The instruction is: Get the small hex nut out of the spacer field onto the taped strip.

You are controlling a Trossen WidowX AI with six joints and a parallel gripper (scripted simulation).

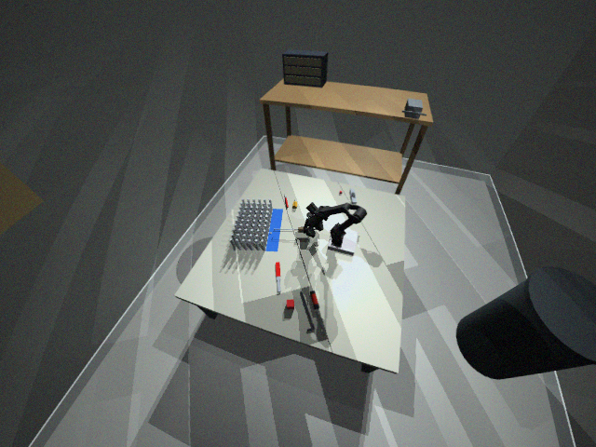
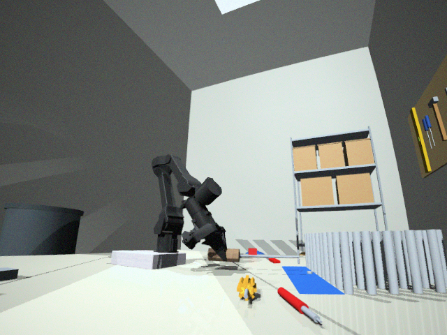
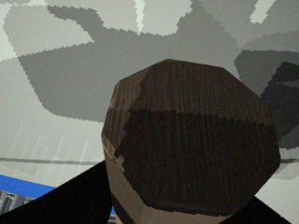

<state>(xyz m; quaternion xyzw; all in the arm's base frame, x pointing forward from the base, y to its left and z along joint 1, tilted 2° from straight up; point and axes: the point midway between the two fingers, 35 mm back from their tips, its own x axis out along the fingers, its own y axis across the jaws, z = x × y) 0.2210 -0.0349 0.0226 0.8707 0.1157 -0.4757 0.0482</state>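
My gripper tip is 10 cm short of the wooden-handled hook and 2 cm to the right of it. Round my gripper tip: blue taped strip (21 cm ahead, 1 cm to the left, 4 cm below); hex nut (23 cm ahead, 6 cm to the left, 3 cm below); yellow gear (15 cm ahead, 25 cm to the right, 2 cm below).
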